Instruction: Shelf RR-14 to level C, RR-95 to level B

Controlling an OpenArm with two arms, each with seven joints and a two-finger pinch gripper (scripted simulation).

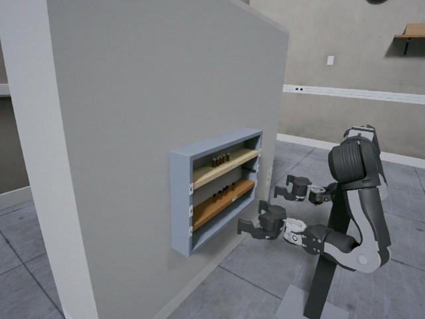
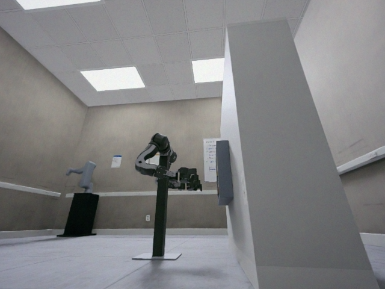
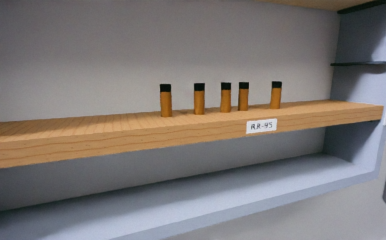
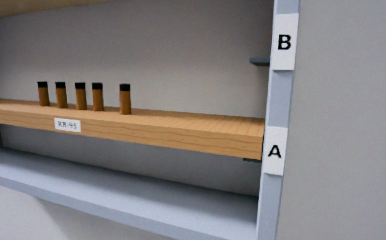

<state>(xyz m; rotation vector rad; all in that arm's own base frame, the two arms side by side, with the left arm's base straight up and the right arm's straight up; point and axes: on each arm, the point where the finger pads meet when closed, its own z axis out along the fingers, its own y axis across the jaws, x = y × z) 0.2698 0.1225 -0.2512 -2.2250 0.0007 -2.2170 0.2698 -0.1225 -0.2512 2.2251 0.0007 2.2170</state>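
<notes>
The orange-brown shelf lies 130 mm ahead of my right hand, 200 mm to the left of it and 30 mm below it. Round my right hand: pale shelf: 130 mm ahead, 210 mm to the left, 120 mm above; then blue-grey wall rack: 150 mm ahead, 220 mm to the left, 50 mm above; then grey wall: 340 mm ahead, 150 mm to the left, 130 mm above.
</notes>
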